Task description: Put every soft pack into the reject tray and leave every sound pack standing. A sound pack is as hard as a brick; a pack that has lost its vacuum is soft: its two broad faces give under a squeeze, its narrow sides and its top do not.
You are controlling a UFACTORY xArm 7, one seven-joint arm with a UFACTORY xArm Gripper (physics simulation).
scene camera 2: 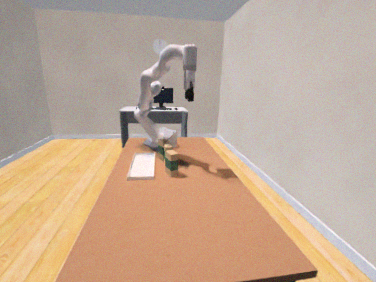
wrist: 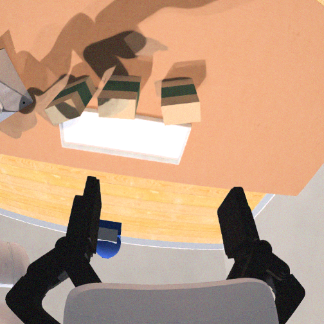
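Pixels of known places: gripper, fingertip midpoint: (scene camera 2: 189,100); arm's base at its link origin: (scene camera 2: 157,138).
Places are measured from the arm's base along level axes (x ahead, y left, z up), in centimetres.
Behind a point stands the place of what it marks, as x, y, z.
Note:
Three tan packs with dark green bands stand upright in a row beside the tray. In the wrist view they are a left pack (wrist: 71,102), turned at an angle, a middle pack (wrist: 119,98) and a right pack (wrist: 180,102). In the scene view the nearest pack (scene camera 2: 171,163) @(63.1, 13.2, 2.1) partly hides the others behind it. The white reject tray (scene camera 2: 142,178) @(66.5, -3.2, -5.7) (wrist: 120,156) lies alongside and holds no pack. My gripper (scene camera 2: 189,99) @(52.0, 23.1, 37.4) (wrist: 165,195) is open and empty, high above the table. Which packs are soft cannot be told by look.
The brown table (scene camera 2: 175,225) @(104.8, 15.2, -6.6) (wrist: 260,125) bears the packs, the tray and the arm's base (scene camera 2: 153,142) @(4.7, -3.0, -2.8). The arm's shadow falls across the table around the packs. A desk (scene camera 2: 154,117) with a monitor (scene camera 2: 164,95) stands behind. A blue object (wrist: 108,247) shows beyond the table edge.

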